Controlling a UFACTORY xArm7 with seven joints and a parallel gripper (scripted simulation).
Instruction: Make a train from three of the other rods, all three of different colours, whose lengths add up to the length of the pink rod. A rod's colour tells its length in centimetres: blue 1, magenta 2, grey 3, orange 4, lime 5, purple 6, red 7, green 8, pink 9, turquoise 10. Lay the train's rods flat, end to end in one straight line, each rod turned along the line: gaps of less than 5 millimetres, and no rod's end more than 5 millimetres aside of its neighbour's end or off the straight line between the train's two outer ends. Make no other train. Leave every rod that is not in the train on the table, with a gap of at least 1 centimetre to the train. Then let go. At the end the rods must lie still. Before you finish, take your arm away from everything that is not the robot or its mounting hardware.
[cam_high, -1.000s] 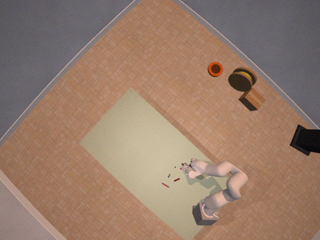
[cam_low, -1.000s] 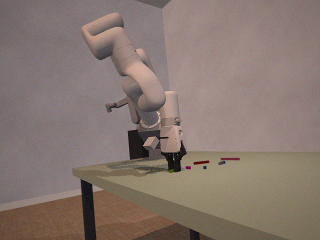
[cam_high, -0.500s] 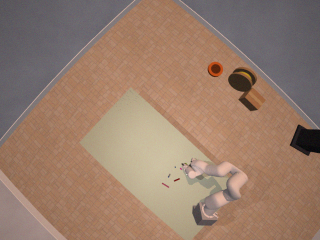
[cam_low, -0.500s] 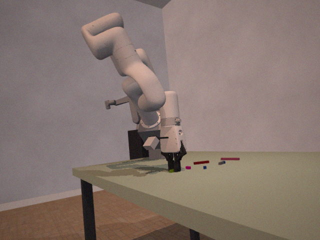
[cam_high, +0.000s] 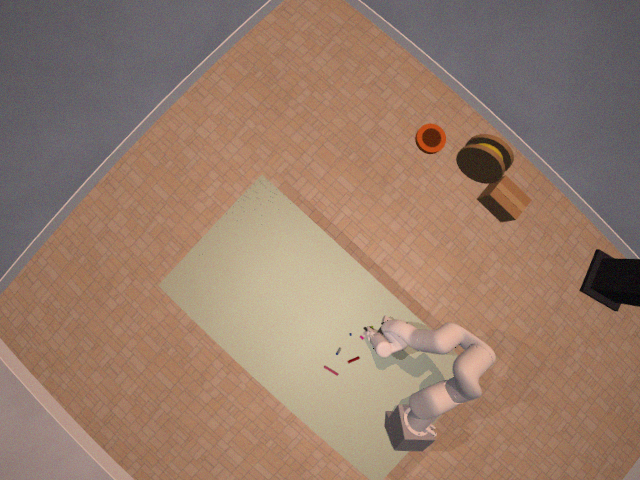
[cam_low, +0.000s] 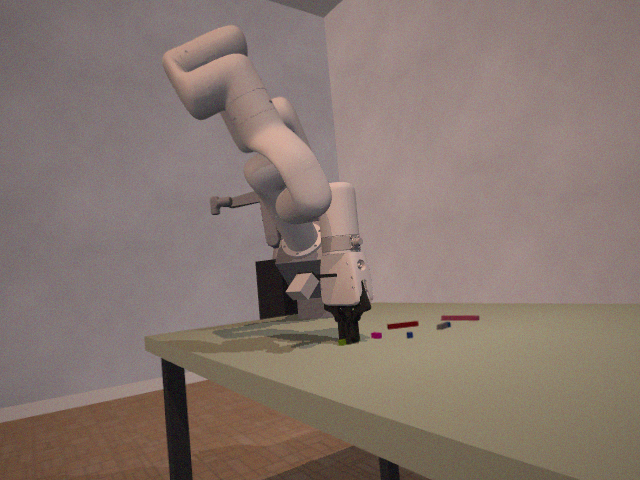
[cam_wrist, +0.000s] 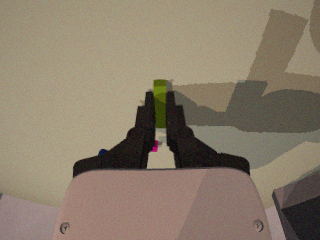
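My gripper is now 20 mm above the lime rod. Also, from my hand: grey rod 190 mm to the left, 100 mm ahead, 20 mm below; red rod 190 mm to the left, 20 mm below; magenta rod 60 mm to the left, 20 mm below, 20 mm ahead.
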